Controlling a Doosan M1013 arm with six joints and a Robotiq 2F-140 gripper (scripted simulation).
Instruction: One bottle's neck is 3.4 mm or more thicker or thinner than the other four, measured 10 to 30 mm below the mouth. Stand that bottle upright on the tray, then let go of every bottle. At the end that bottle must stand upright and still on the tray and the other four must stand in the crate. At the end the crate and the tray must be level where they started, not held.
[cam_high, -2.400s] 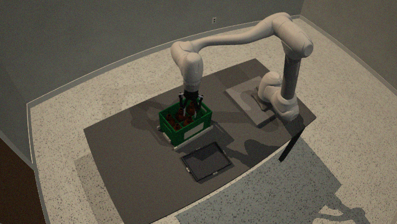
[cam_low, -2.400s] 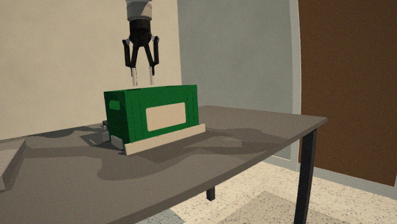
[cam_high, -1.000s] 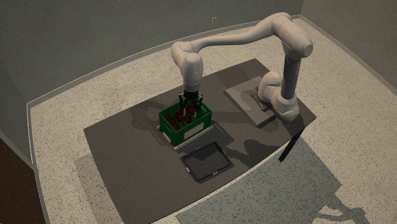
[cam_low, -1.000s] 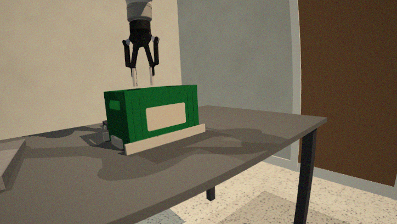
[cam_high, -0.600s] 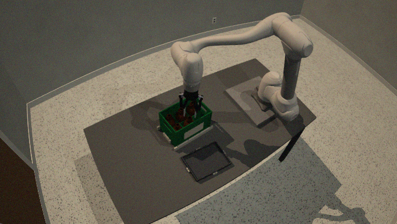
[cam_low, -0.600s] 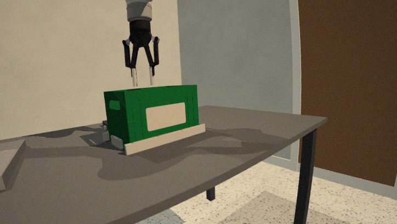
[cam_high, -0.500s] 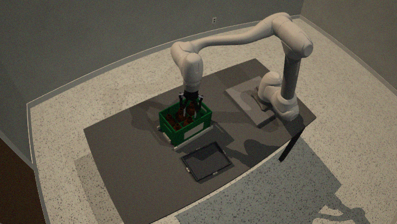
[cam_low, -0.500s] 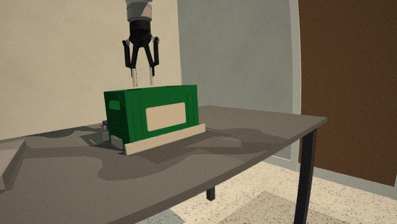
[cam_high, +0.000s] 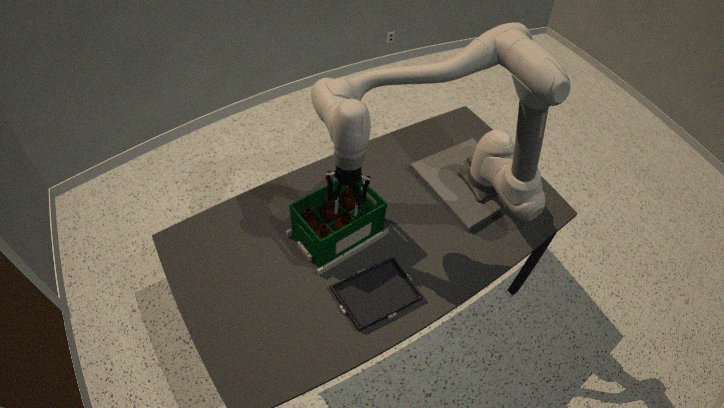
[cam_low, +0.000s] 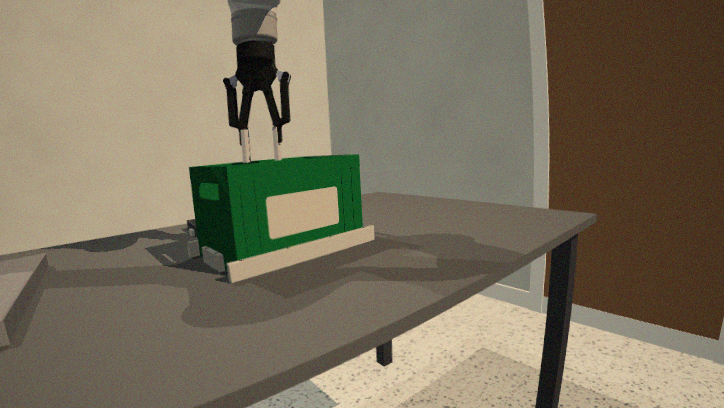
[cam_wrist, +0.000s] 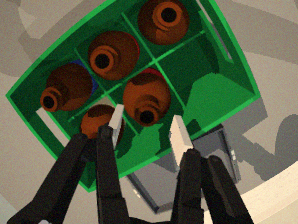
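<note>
Now: hand 1 cm short of the crate, 4 cm to the left of it and 12 cm above it. Also, from my hand: bottle: 9 cm ahead, 2 cm to the left, 12 cm below; black tray: 1 cm behind, 24 cm to the left, 19 cm below.
</note>
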